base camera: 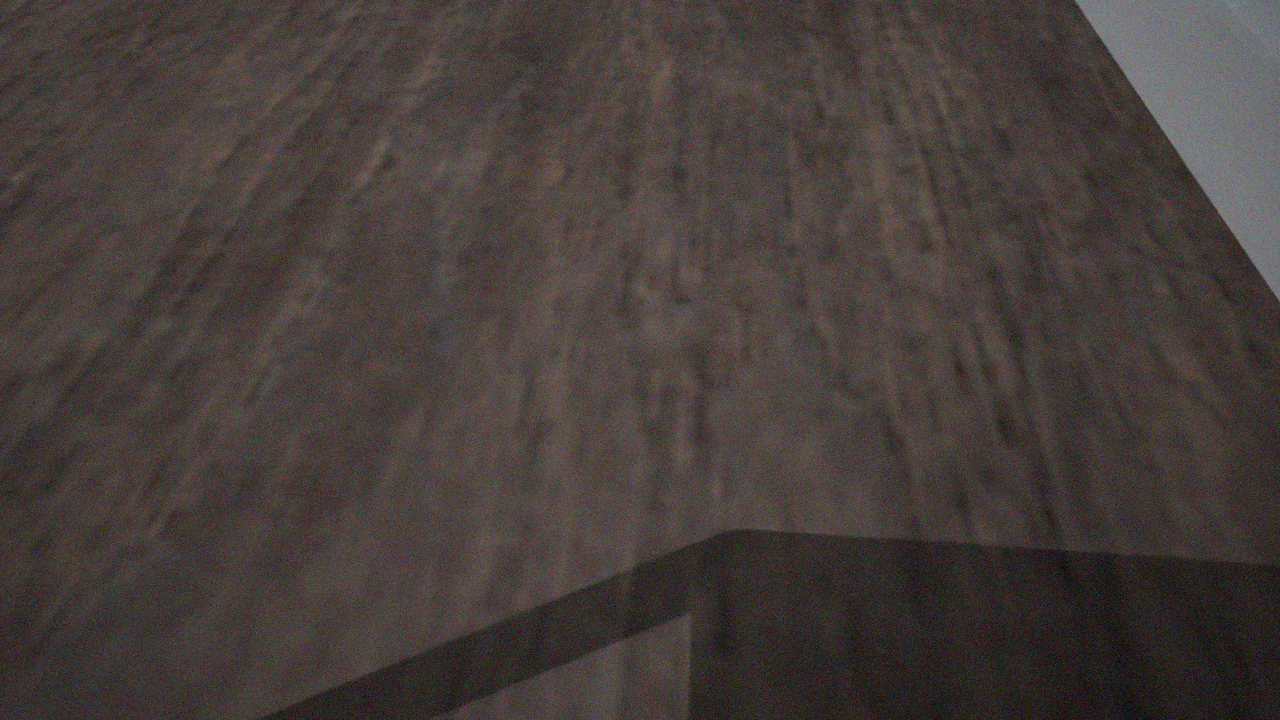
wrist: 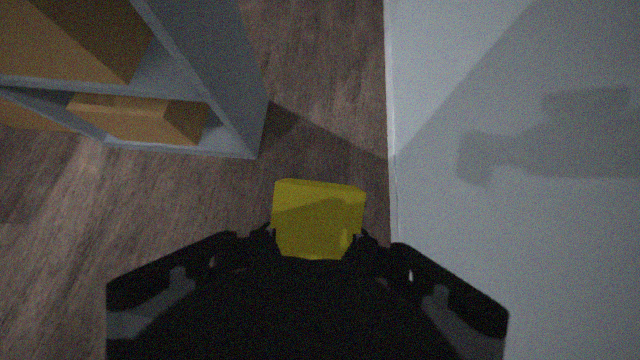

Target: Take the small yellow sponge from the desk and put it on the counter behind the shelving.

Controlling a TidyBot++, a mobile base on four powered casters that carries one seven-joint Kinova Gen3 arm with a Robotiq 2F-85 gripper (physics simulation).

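Places are measured from the arm's base along level axes (x left, y up, z ahead), in millimetres.
Pixels of known places: gripper, fingertip midpoint: (wrist: 315, 230).
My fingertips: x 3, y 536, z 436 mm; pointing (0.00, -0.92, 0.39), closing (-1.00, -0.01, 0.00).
Observation:
Behind a point stands the place of what it marks.
The yellow sponge (wrist: 318, 215) @(z 443, x 1, y 575 mm) is between the fingertips of my gripper (wrist: 315, 230) @(z 436, x 3, y 536 mm) in the wrist view, held above the wooden floor. My gripper is shut on it. The grey shelving (wrist: 227, 65) @(z 1087, x 406, y 111 mm) stands at the upper left of the wrist view, with its side panel towards the passage. The counter and the desk do not show in either view. In the base camera view neither the sponge nor my gripper shows.
Brown boxes (wrist: 135, 117) @(z 938, x 878, y -68 mm) stand on the shelves. A pale wall (wrist: 500, 225) @(z 495, x -411, y 260 mm) runs along the right of the wrist view, and part of a pale surface (base camera: 1199, 98) @(z 678, x -401, y -357 mm) shows at the base view's upper right. A strip of wooden floor (wrist: 325, 65) @(z 1709, x 25, y -397 mm) (base camera: 626, 313) @(z 447, x 37, y -397 mm) lies between shelving and wall.

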